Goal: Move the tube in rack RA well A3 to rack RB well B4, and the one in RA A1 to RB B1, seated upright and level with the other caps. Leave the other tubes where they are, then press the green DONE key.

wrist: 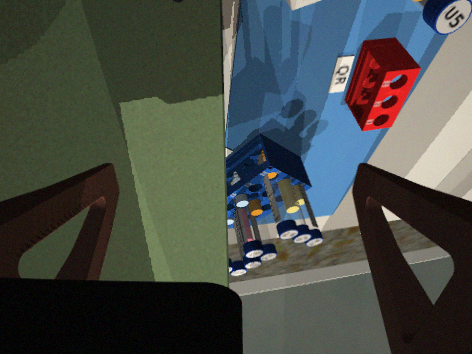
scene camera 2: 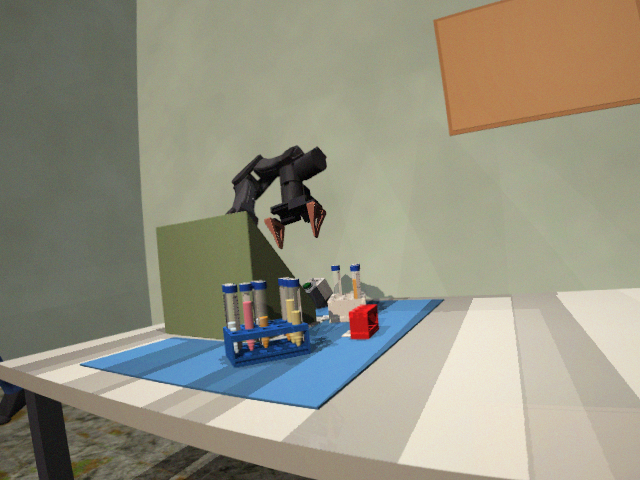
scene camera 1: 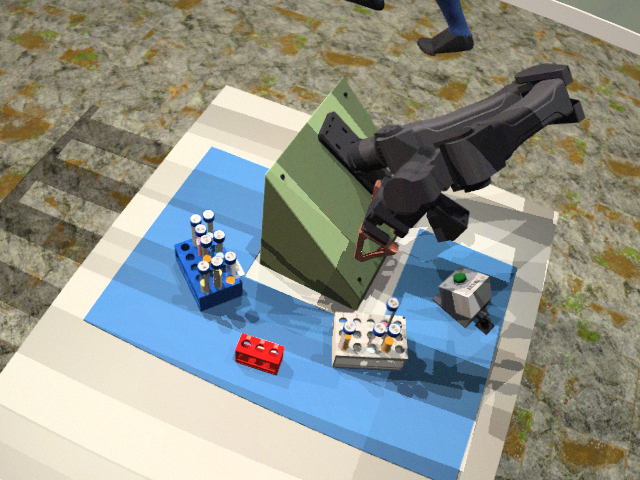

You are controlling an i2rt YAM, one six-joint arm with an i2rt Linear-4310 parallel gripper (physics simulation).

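Places are measured from the arm's base along level axes (x back, y right, z up), in metres.
Where they show: gripper, fingertip midpoint: (wrist: 235,176) (scene camera 2: 297,243) (scene camera 1: 363,240); arm's base, origin of the base link: (scene camera 2: 214,259) (scene camera 1: 355,158).
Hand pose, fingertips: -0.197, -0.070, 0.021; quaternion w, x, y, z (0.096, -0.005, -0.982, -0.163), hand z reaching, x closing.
Each offset is from my fingertips to the centre of the thing, as dx, dy, dz. "*": to the spot under its first point. Level surfaces: height alone.
My gripper (scene camera 1: 385,219) (scene camera 2: 299,242) (wrist: 235,176) is open and empty, high above the table beside the green wedge. The blue rack @[-0.058, +0.264, -0.163] (scene camera 1: 222,298) (scene camera 2: 273,357) (wrist: 286,161) holds several upright blue-capped tubes; its well labels cannot be read, so I cannot tell which tubes stand in A1 and A3. The white rack @[-0.089, -0.064, -0.163] (scene camera 1: 369,362) (scene camera 2: 343,311) holds several blue-capped tubes. In the wrist view, a tube cap marked U5 @[* -0.126, -0.023, -0.064] (wrist: 450,19) shows at the top right. The green DONE key @[+0.081, -0.193, -0.125] (scene camera 1: 459,277) (scene camera 2: 307,285) sits on a grey box @[+0.071, -0.213, -0.147] (scene camera 1: 467,297) right of the white rack.
A red three-hole rack @[-0.184, +0.110, -0.163] (scene camera 1: 258,356) (scene camera 2: 363,324) (wrist: 367,80) stands between the two racks, beside a QR label @[* -0.153, +0.110, -0.187] (wrist: 342,74). The large green wedge (scene camera 1: 305,253) (scene camera 2: 201,279) (wrist: 180,200) carries the arm's base and fills the wrist view's left side. A blue mat @[dz -0.189] (scene camera 1: 320,392) (scene camera 2: 305,387) lies under the racks.
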